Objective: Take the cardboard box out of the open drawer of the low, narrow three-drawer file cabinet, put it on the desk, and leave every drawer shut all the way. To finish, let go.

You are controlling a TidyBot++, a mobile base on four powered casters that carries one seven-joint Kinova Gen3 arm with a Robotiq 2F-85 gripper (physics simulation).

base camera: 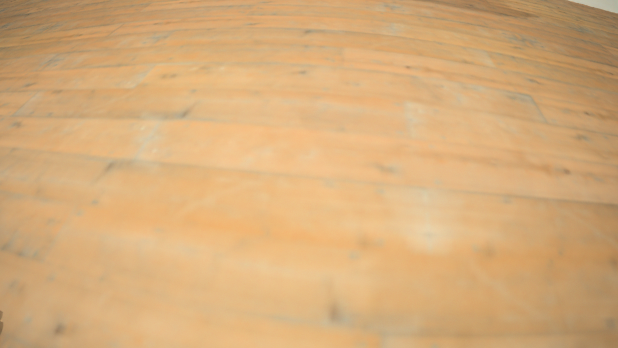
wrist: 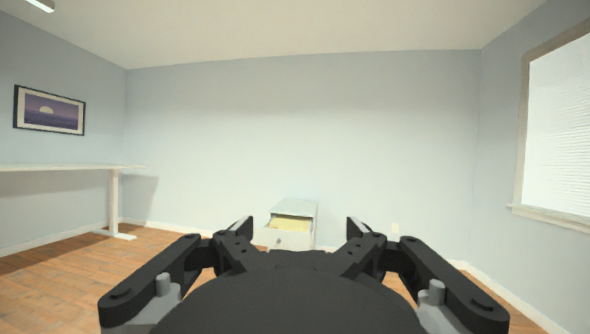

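The low white file cabinet [wrist: 295, 206] stands far off against the back wall in the wrist view, a little below the middle. Its upper drawer [wrist: 295, 241] is pulled open, and the tan cardboard box [wrist: 290, 223] shows inside it. The lower part of the cabinet is hidden behind my gripper [wrist: 300, 227], so I cannot see the lower drawers. My gripper is open with nothing between the fingers, well short of the cabinet. The white desk [wrist: 75, 167] stands at the left in the wrist view. The cabinet, box and desk do not show in the base camera view.
Wooden floor [base camera: 300, 200] [wrist: 65, 280] stretches ahead. A white desk leg [wrist: 114, 202] with a foot stands left of the cabinet. A framed picture [wrist: 50, 112] hangs above the desk on the left wall. A window [wrist: 560, 135] is in the right wall.
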